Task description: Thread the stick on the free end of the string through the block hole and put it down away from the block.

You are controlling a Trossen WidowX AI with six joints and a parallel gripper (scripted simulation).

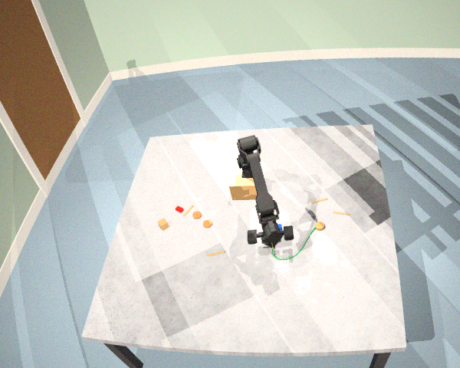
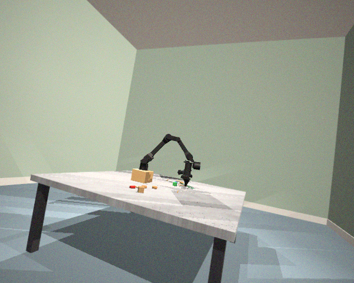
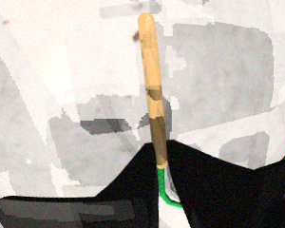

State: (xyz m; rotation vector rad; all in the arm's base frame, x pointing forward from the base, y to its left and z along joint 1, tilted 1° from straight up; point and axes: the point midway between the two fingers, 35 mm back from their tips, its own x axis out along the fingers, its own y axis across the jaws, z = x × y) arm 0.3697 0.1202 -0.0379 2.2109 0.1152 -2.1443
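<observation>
The green cube lies 10 cm behind my gripper tip and 1 cm to the right of it. The rest, counted from my gripper tip: blue cylinder (10 cm behind, 2 cm to the left); then round wooden button (20 cm to the left, 11 cm behind, 1 cm below); then thin wooden stick (1 cm behind).
</observation>
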